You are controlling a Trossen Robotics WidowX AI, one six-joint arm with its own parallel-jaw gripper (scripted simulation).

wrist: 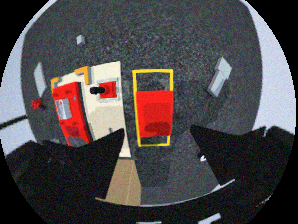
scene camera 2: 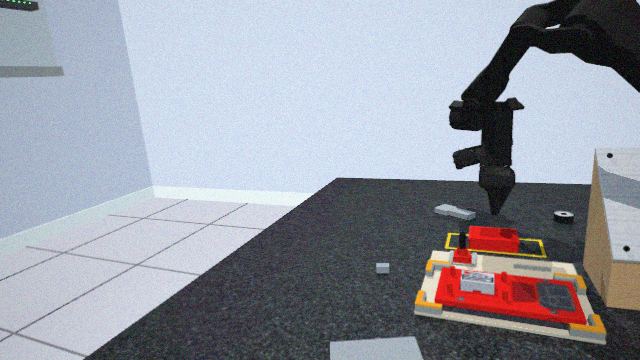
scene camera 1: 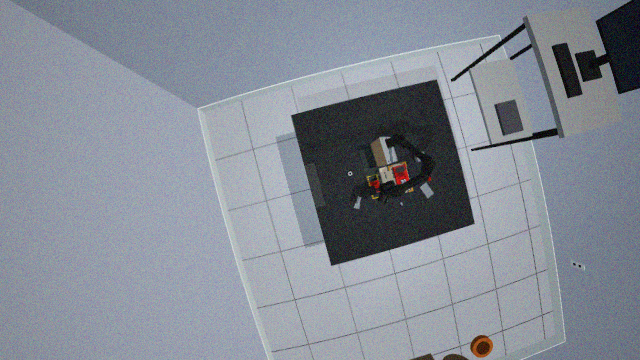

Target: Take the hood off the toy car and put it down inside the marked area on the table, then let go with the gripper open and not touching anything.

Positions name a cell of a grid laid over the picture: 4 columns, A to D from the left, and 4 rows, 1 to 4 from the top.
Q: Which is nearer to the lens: the toy car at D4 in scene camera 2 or the hood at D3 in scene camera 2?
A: The toy car.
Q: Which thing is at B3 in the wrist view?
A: A toy car.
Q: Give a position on a hood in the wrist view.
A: C2
